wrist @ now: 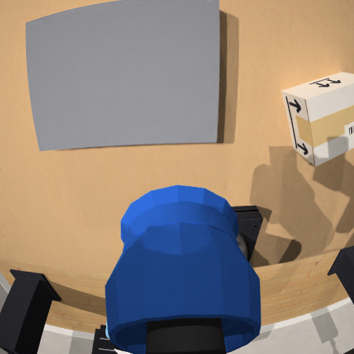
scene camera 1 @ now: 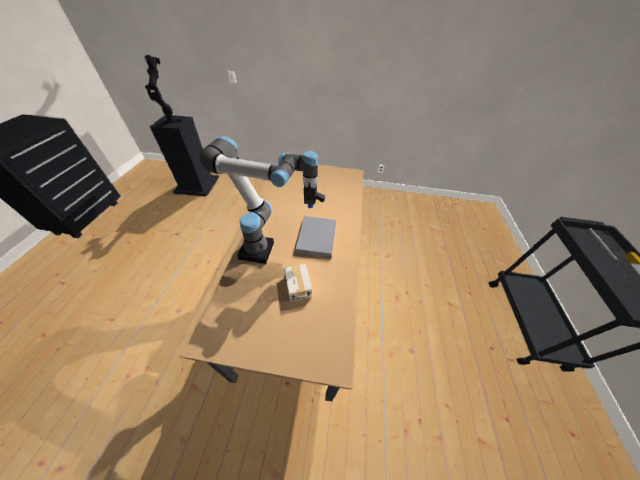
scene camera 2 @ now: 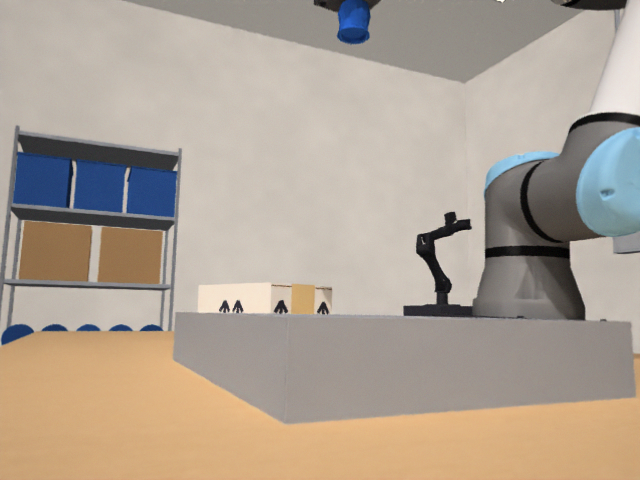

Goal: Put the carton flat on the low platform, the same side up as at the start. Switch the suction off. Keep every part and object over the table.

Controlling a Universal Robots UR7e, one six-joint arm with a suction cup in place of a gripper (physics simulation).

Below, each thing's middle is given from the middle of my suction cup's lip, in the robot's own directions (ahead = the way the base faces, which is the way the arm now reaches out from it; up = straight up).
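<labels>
Counting from my suction cup, I find the grey platform [scene camera 2: 297, 368] 8 cm to the left of it, 5 cm ahead of it and 34 cm below it. The white carton [scene camera 2: 278, 298] is 32 cm to the right of my suction cup, 4 cm behind it and 32 cm below it. Going by their middles, the grey platform is the nearest to my suction cup of the things named here.
</labels>
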